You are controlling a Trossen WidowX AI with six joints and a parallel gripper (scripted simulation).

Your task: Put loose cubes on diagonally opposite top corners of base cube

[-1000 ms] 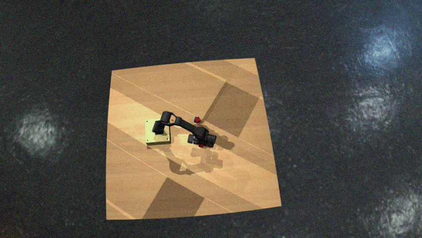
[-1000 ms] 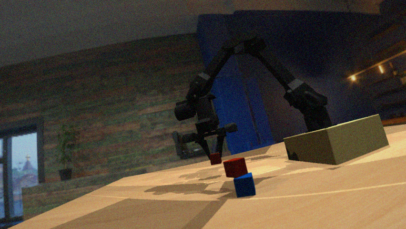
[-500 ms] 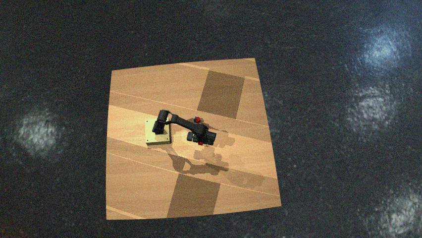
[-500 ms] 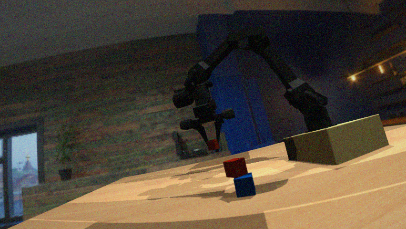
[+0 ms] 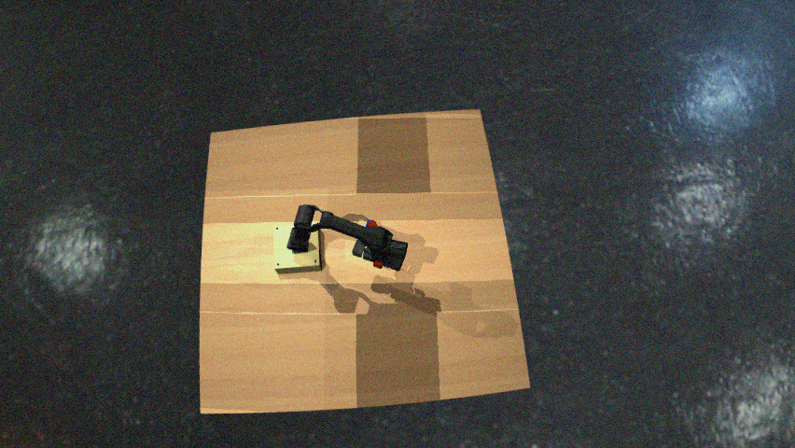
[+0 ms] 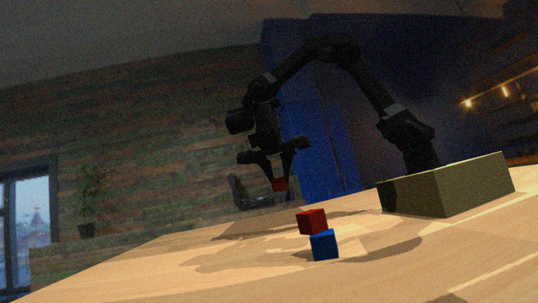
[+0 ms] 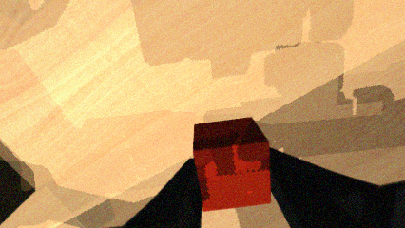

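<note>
Right now my gripper tip is 20 cm to the right of the blue cube, 11 cm above it and 1 cm past it.
</note>
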